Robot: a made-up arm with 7 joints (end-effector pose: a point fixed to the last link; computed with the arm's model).
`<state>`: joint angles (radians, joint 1 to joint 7).
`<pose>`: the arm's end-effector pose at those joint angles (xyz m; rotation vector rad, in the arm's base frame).
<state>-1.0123 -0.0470 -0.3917 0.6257 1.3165 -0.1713 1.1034</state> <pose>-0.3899 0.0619 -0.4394 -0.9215 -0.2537 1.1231</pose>
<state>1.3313 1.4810 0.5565 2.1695 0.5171 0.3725 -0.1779</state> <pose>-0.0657 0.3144 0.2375 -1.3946 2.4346 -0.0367</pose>
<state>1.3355 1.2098 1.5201 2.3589 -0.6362 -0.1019 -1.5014</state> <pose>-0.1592 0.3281 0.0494 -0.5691 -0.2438 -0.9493</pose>
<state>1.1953 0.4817 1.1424 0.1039 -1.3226 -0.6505 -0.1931</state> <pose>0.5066 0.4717 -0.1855 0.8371 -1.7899 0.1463</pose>
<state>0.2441 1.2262 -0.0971 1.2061 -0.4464 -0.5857 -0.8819</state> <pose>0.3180 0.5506 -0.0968 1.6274 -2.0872 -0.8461</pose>
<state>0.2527 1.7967 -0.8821 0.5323 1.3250 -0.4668 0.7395</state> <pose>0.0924 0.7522 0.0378 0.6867 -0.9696 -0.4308</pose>
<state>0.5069 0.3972 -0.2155 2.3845 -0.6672 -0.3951 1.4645</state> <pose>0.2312 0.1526 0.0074 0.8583 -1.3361 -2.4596</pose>
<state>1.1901 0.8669 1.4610 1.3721 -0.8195 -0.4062 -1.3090</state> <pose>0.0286 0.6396 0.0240 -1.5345 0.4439 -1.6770</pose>
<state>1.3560 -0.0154 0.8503 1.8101 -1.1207 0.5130 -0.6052</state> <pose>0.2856 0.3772 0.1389 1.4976 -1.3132 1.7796</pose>
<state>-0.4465 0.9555 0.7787 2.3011 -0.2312 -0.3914 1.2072</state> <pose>0.1748 0.3429 -0.0114 0.6305 -0.8982 -2.1111</pose>
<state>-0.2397 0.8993 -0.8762 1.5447 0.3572 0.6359 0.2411</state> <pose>0.0986 0.2663 -0.4232 -0.1846 -0.0057 -0.8695</pose>
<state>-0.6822 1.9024 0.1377 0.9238 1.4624 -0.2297 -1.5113</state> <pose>0.3115 0.6223 -0.0009 2.0207 -1.2568 0.9078</pose>
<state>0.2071 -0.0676 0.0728 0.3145 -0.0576 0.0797 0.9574</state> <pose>0.2179 0.1228 -0.5769 -0.9912 -0.4169 -0.1942</pose>
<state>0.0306 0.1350 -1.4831 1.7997 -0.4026 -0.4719 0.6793</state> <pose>0.0349 -0.1042 -0.2860 -1.6294 -1.5950 -2.0253</pose>
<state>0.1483 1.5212 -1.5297 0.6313 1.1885 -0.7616 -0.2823</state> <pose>0.0382 0.7137 -0.2053 1.0200 -0.8015 -0.5065</pose>
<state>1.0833 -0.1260 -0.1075 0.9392 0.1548 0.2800 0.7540</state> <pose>0.5504 0.0679 -0.0133 -0.8232 -1.6356 -0.7349</pose>
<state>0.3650 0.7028 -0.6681 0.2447 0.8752 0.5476 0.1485</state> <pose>0.2330 0.5203 -0.4462 0.2665 -0.0859 0.3454</pose>
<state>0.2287 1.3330 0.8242 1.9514 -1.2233 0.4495 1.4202</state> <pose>0.1532 0.4053 0.1947 1.6242 -0.4110 -0.4602</pose>
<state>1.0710 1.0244 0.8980 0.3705 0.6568 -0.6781 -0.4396</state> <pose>0.2438 0.7188 -0.0543 -0.7613 1.9324 -2.2145</pose>
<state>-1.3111 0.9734 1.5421 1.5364 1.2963 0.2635 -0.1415</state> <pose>0.0681 0.6017 0.0090 0.6974 -1.3642 0.5496</pose>
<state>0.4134 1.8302 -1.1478 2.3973 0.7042 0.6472 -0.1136</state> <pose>0.1421 0.2957 -0.1116 0.3128 -0.4479 -1.0647</pose>
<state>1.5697 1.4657 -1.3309 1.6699 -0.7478 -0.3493 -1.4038</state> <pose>0.3251 0.4128 0.0722 -1.3672 2.0373 0.7350</pose>
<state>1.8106 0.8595 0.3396 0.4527 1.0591 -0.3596 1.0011</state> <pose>0.3141 0.6366 0.2070 0.2662 2.8690 -0.1539</pose>
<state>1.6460 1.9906 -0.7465 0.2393 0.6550 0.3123 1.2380</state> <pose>-0.2097 0.7403 0.0377 0.3494 -1.4777 0.5959</pose>
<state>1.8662 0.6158 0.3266 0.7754 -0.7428 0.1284 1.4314</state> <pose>0.3227 0.5239 0.3107 0.3550 -1.7386 -0.7872</pose>
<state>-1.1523 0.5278 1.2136 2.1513 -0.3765 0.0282 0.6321</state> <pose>0.0282 0.4405 -0.0856 0.9100 -0.5755 -1.0243</pose>
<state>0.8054 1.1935 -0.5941 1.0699 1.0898 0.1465 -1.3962</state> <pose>0.3792 0.5348 -0.0552 1.4186 -1.1734 1.1648</pose>
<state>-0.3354 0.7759 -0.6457 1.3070 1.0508 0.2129 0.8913</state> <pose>0.0886 0.3091 -0.4644 -1.1396 -0.3385 -0.1532</pose>
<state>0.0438 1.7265 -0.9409 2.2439 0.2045 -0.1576 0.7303</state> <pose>0.1486 0.3131 -0.1653 -0.6114 -0.3938 -1.8713</pose>
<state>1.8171 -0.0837 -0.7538 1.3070 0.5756 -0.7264 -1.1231</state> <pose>0.3162 -0.0782 0.3021 1.2257 2.7288 -0.7856</pose>
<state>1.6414 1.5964 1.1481 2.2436 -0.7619 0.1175 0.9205</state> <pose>-0.2283 0.2790 0.0825 -2.6702 0.9722 -0.9613</pose>
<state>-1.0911 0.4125 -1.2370 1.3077 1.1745 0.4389 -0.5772</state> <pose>-0.3786 0.0605 -0.3063 -0.3232 0.9769 -0.1569</pose>
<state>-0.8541 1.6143 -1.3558 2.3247 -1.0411 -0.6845 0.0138</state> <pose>-0.1296 0.2753 -0.1762 -1.7381 -0.9262 -1.8163</pose>
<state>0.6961 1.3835 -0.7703 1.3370 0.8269 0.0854 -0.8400</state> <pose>0.3417 0.5014 -0.0750 1.2314 -1.4481 0.1882</pose>
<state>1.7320 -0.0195 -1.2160 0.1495 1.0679 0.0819 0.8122</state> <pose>0.6104 0.1021 0.1153 -0.5743 -1.5019 -0.9141</pose>
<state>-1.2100 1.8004 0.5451 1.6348 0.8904 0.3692 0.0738</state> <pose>0.3007 0.4122 -0.1663 0.3138 -0.5251 -0.8396</pose>
